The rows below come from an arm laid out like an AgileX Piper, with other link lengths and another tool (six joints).
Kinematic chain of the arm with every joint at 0, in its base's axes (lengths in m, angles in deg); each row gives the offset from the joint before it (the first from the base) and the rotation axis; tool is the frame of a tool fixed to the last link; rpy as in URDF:
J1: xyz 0 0 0.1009 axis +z
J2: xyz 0 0 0 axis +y
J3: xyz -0.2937 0 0.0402 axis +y
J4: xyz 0.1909 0 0.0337 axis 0.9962 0 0.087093
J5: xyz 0 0 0 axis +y
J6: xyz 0.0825 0 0.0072 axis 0.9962 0 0.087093
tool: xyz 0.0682 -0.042 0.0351 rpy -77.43 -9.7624 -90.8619
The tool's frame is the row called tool.
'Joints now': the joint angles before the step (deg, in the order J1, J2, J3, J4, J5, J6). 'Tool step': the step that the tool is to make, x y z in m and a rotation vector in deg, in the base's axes. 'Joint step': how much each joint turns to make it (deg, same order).
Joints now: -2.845, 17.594, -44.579, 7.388, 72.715, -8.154
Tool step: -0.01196, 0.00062, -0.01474, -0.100, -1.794, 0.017
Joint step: 0.001, -5.120, 3.170, -0.001, 0.155, 0.001
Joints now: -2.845, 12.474, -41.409, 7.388, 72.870, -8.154
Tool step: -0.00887, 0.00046, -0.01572, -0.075, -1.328, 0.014
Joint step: 0.002, -4.644, 3.193, -0.001, 0.122, 0.001
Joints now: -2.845, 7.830, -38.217, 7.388, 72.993, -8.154
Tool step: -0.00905, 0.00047, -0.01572, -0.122, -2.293, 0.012
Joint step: 0.000, -5.490, 3.085, 0.000, 0.110, 0.000
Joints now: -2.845, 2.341, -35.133, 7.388, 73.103, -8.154
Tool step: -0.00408, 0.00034, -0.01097, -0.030, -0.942, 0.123
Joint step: 0.074, -3.181, 2.014, 0.043, 0.227, 0.001
